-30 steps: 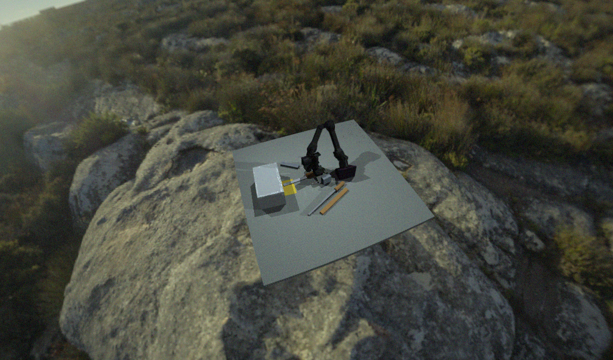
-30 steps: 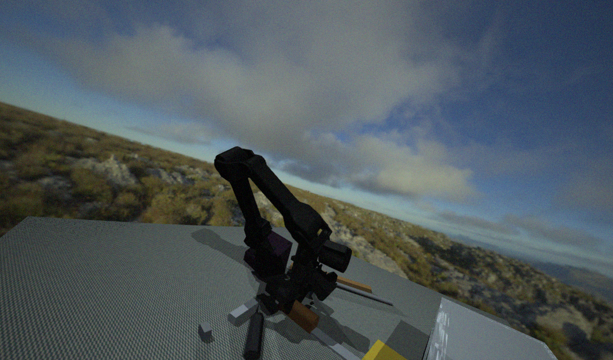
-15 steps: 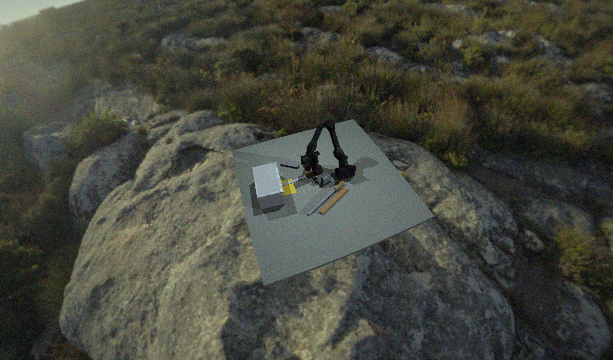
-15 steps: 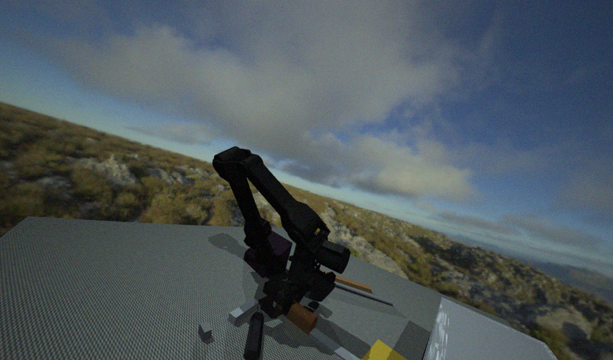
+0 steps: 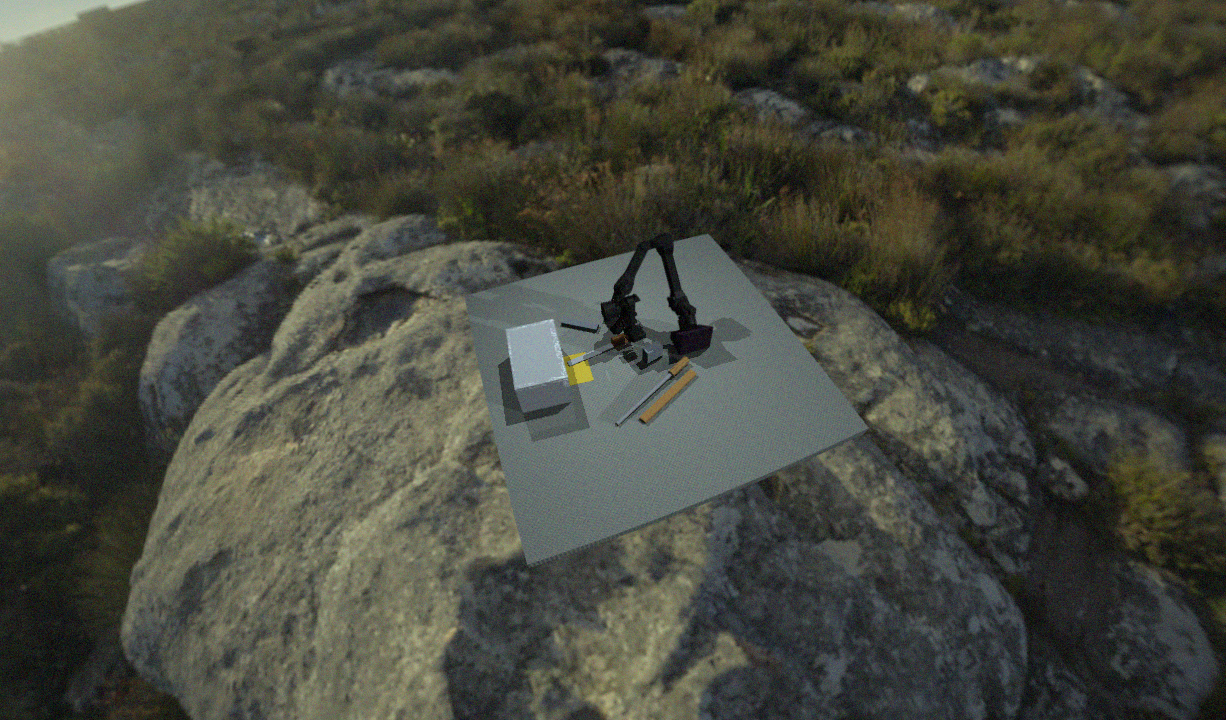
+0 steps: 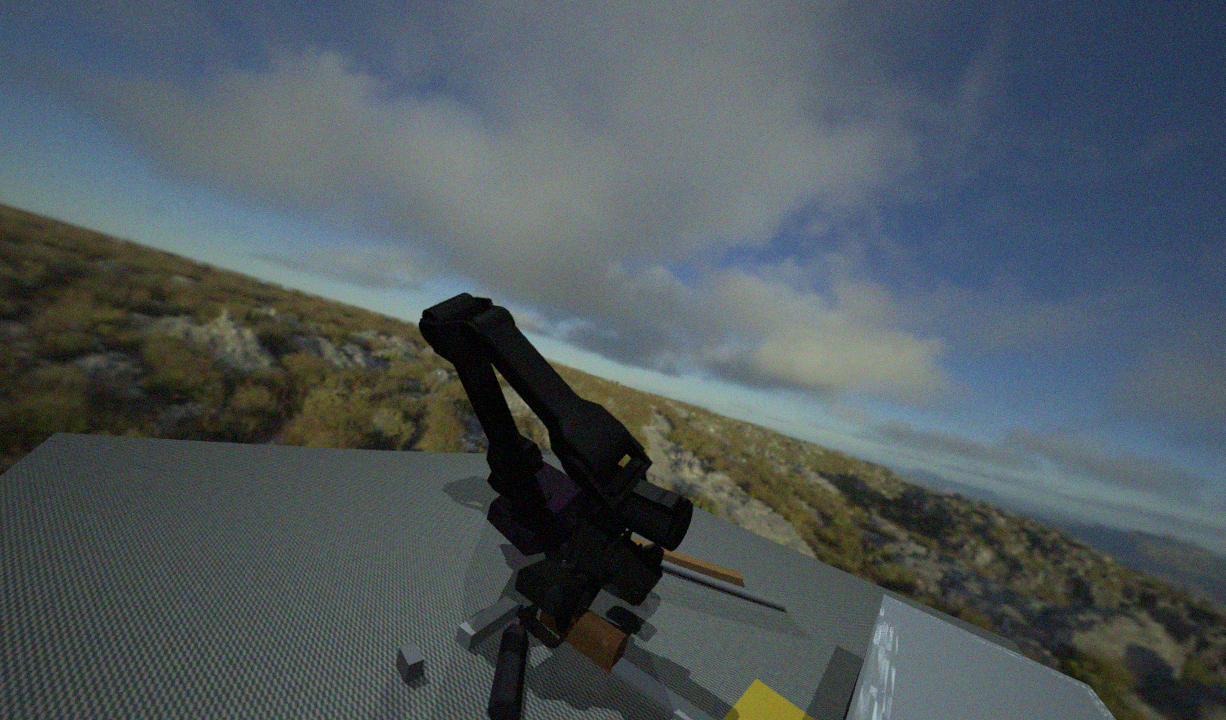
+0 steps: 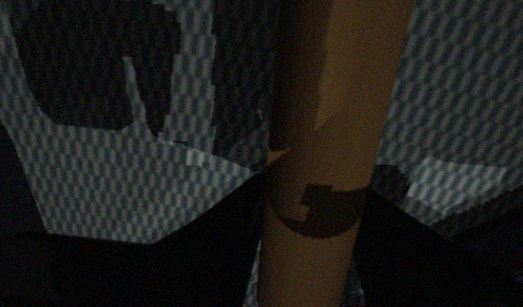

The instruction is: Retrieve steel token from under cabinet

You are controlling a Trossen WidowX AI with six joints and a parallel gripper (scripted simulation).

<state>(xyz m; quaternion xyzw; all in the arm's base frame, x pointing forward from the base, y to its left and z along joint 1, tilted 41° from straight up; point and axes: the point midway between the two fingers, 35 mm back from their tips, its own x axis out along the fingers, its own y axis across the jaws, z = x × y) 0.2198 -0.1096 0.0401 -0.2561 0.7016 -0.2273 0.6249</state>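
Now: the grey bar 80 mm to the right of my gripper tip and 60 mm behind it. From my gripper tip the other things lie so: grey block (130 mm to the left, 40 mm behind, 20 mm above); small grey cube (180 mm to the right, 50 mm behind); wooden stick (330 mm to the left, 20 mm behind).
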